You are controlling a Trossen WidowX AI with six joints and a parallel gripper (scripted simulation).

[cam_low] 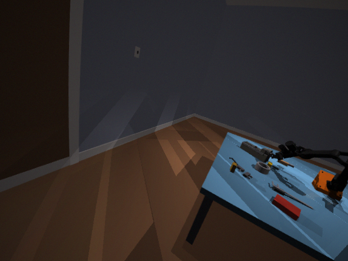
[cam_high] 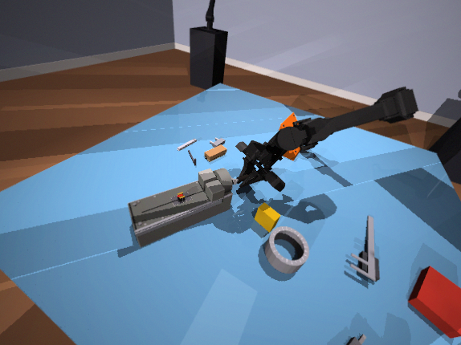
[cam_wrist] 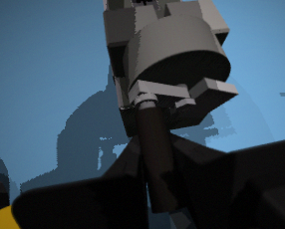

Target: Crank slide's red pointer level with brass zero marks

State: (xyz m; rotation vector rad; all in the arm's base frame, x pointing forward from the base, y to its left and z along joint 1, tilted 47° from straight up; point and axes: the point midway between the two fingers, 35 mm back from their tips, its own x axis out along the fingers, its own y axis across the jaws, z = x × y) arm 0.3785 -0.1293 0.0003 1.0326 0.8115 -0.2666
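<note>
Right now my gripper tip is 110 mm to the right of the yellow block, 50 mm above it and 30 mm short of it. From my gripper tip the other things lie so: dark crank handle (20 mm above, 10 mm to the left, 10 mm behind); then red pointer (120 mm to the right, 120 mm ahead); then brown block (160 mm to the right, 160 mm behind, 70 mm below).
</note>
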